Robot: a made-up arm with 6 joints.
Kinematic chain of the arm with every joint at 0, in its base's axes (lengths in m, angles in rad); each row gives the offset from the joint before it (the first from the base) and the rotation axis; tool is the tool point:
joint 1: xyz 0 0 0.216 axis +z
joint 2: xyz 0 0 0 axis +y
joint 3: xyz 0 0 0.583 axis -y
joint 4: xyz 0 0 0 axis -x
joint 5: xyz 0.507 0 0 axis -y
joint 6: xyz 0 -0.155 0 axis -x
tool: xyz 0 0 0
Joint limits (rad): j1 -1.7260..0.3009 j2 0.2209..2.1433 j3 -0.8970..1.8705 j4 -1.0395..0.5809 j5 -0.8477..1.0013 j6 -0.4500..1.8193
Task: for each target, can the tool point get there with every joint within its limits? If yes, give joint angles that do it. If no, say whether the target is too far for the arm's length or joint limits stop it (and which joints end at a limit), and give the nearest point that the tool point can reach.
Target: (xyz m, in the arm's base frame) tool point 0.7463 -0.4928 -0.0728
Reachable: yes | joints -0.4094 1.3753 0.4571 0.0080 0.3943 0.3981
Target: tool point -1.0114 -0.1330 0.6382
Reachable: no: joint limits stop it (at a limit: joint 1, joint 2) | nearest point -0.2307 -0.4715 0.4423 | short by 0.873 m
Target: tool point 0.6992 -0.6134 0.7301
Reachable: yes | joints -0.5578 0.8094 0.9570 0.2460 0.7029 0.2772
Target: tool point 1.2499 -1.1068 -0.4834
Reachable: no: too far | nearest point 0.7665 -0.6788 -0.2129 | short by 0.700 m
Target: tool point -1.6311 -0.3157 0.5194
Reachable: no: too far | nearest point -0.2403 -0.5333 0.5194 | short by 1.408 m
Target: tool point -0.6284 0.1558 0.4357
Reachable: no: joint limits stop it (at a limit: joint 1, joint 2, joint 3) | nearest point -0.1818 -0.2629 0.2989 | short by 0.627 m
